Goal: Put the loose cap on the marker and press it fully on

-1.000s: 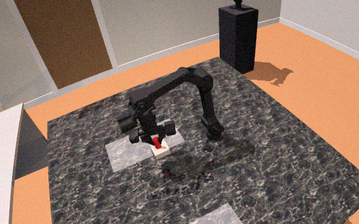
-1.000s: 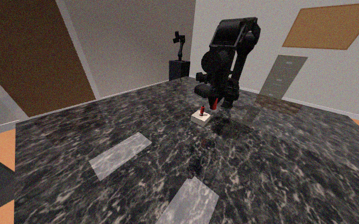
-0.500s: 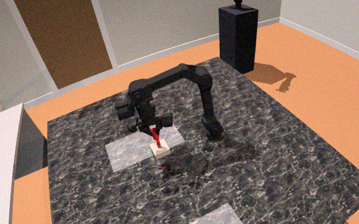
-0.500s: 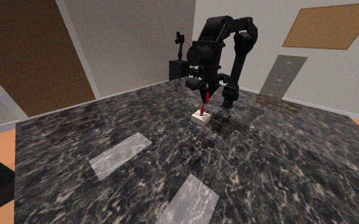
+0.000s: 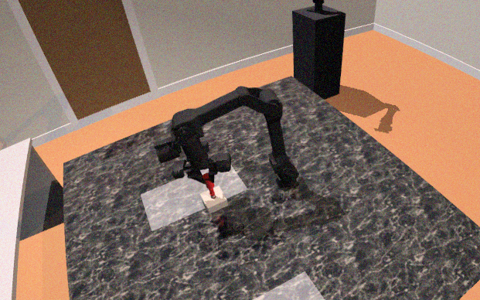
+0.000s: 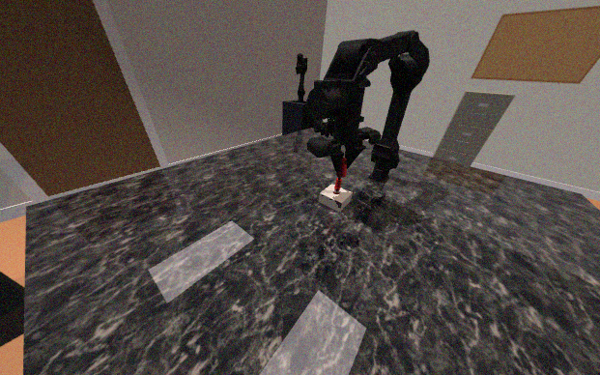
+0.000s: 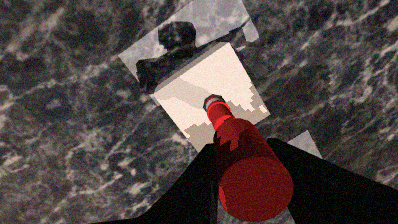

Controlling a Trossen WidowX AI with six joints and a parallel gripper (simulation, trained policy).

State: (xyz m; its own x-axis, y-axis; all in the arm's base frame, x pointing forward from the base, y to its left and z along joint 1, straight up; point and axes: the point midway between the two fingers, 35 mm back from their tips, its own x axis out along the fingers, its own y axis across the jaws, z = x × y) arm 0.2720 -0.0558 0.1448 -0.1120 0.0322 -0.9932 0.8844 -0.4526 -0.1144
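Right now my gripper tip is 4 cm above the red marker. Round my gripper tip: pale holder block: 9 cm below; then red cap: 1 cm above.
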